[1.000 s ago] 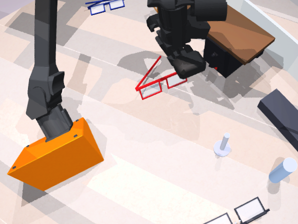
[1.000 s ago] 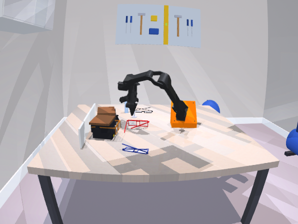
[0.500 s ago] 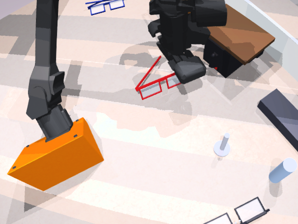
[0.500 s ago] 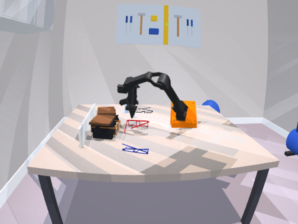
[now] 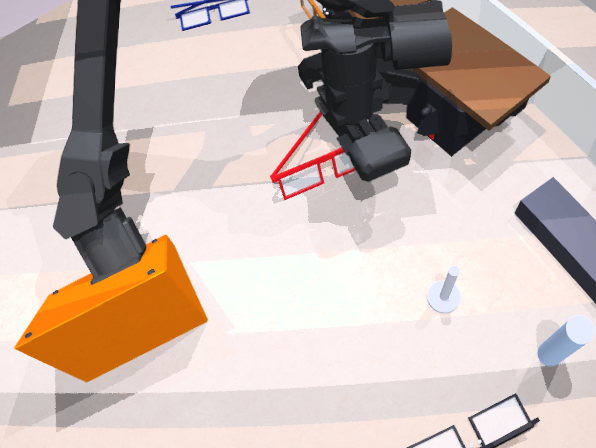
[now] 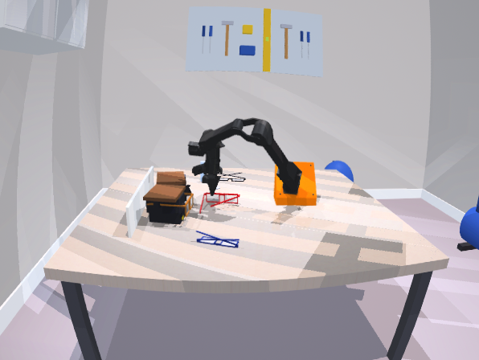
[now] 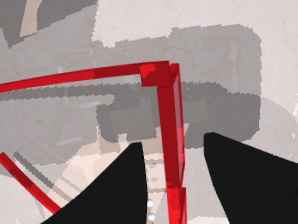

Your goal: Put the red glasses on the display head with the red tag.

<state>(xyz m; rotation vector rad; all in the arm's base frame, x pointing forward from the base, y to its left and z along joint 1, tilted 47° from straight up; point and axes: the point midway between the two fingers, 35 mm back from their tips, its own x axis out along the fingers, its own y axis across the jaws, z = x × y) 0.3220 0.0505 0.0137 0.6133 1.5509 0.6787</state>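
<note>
My gripper tip is 220 mm to the left of the peg stand, 20 mm short of it and 10 mm above it. The rest, counted from my gripper tip: white panel 270 mm ahead, 140 mm to the left, 20 mm above; then dark block 230 mm to the right, 200 mm ahead, 20 mm below; then pale blue cylinder 340 mm to the right, 90 mm ahead, 20 mm above.
</note>
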